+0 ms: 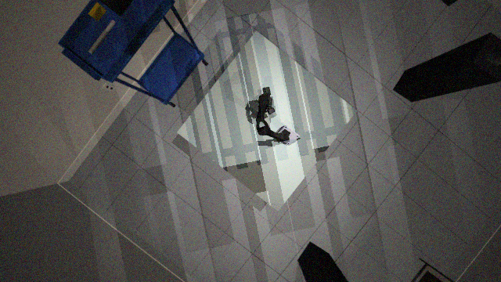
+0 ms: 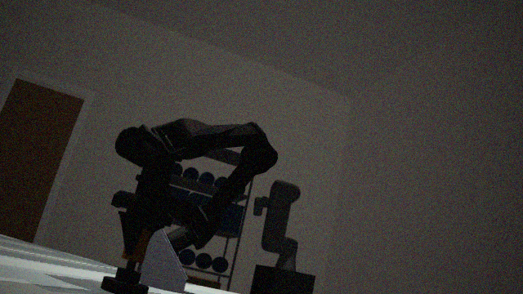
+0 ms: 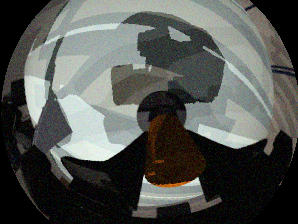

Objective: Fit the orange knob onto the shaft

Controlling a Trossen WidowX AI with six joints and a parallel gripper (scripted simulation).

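My gripper tip is now 20 mm below the orange knob. From my gripper tip the other things lie so: dark round pedestal 40 mm below.
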